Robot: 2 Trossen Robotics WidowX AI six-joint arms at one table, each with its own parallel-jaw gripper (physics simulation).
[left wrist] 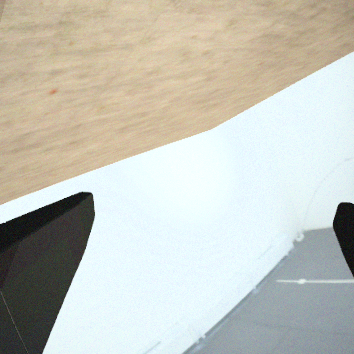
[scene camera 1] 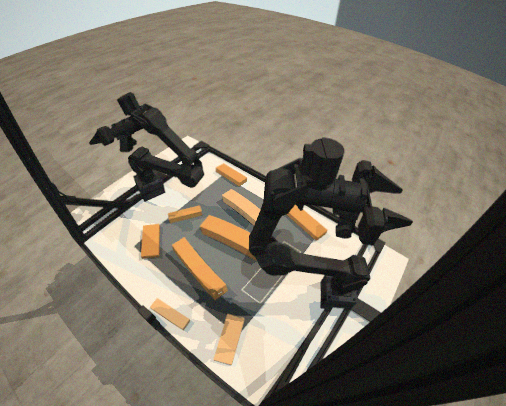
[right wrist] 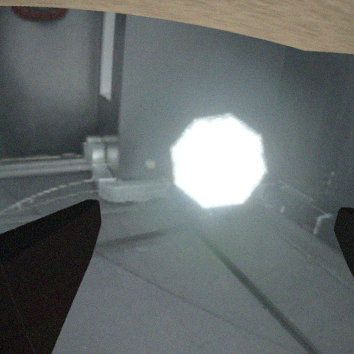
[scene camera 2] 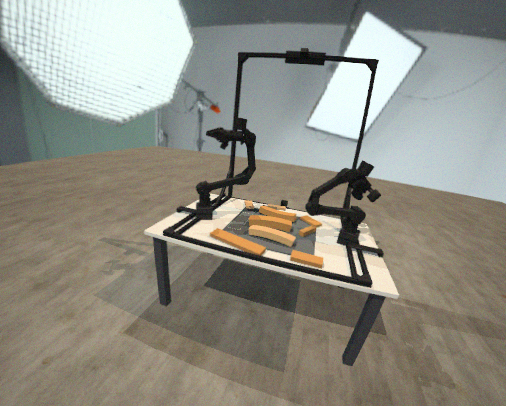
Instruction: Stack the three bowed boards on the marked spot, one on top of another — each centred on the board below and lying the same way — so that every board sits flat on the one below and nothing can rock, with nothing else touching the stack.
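Where they show: left gripper, fingertip midpoint: [left wrist: 218,209] [scene camera 1: 96,141] [scene camera 2: 372,190]; right gripper, fingertip midpoint: [scene camera 1: 406,206] [right wrist: 221,216] [scene camera 2: 206,133]; left arm's base, origin of the base link: [scene camera 1: 147,178] [scene camera 2: 350,230]; right arm's base, origin of the base link: [scene camera 1: 341,286] [scene camera 2: 204,205].
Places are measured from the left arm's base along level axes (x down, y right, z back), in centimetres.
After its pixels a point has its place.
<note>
Three orange bowed boards lie apart on the dark mat: one [scene camera 1: 199,267] @[y 0.8, x 2.8, z -47.2 cm] [scene camera 2: 277,214] @[y -1.7, x 3.7, z -44.9 cm], a middle one [scene camera 1: 227,236] @[y -13.2, x 1.4, z -42.5 cm] [scene camera 2: 270,222] @[y -18.5, x 2.4, z -40.8 cm], and one [scene camera 1: 239,204] @[y -25.4, x 2.1, z -31.9 cm] [scene camera 2: 272,235] @[y -29.8, x 3.3, z -33.1 cm] partly hidden by the right arm in scene camera 1. The marked spot [scene camera 1: 251,296] @[y -8.7, x 6.8, z -63.7 cm] is a thin pale outline on the mat, partly hidden behind that arm; no board shows on its visible part. My left gripper [scene camera 1: 93,141] @[y 14.1, x -22.0, z 4.8 cm] [left wrist: 218,209] @[y 14.1, x -22.0, z 4.8 cm] is open and empty, raised beyond the table's left end. My right gripper [scene camera 1: 407,206] @[y -29.9, x -42.5, z -82.5 cm] [scene camera 2: 209,133] @[y -29.9, x -42.5, z -82.5 cm] [right wrist: 221,216] @[y -29.9, x -42.5, z -82.5 cm] is open and empty, high and pointing away from the boards.
Several other orange pieces lie around the mat, including a long board [scene camera 1: 307,222] @[y -43.6, x 4.7, z -52.1 cm] [scene camera 2: 237,241] @[y -44.7, x 4.9, z -44.0 cm], blocks [scene camera 1: 150,241] @[y 10.5, x 5.2, z -26.9 cm] [scene camera 1: 185,214] @[y -6.1, x 4.2, z -23.3 cm] [scene camera 1: 231,174] @[y -33.6, x 4.8, z -13.3 cm], and flat pieces [scene camera 1: 170,314] @[y 16.3, x 5.6, z -55.5 cm] [scene camera 1: 229,339] @[y 5.2, x 5.4, z -71.9 cm]. A black frame with tall posts [scene camera 2: 238,100] @[y 9.3, x -65.2, z -91.9 cm] edges the table.
</note>
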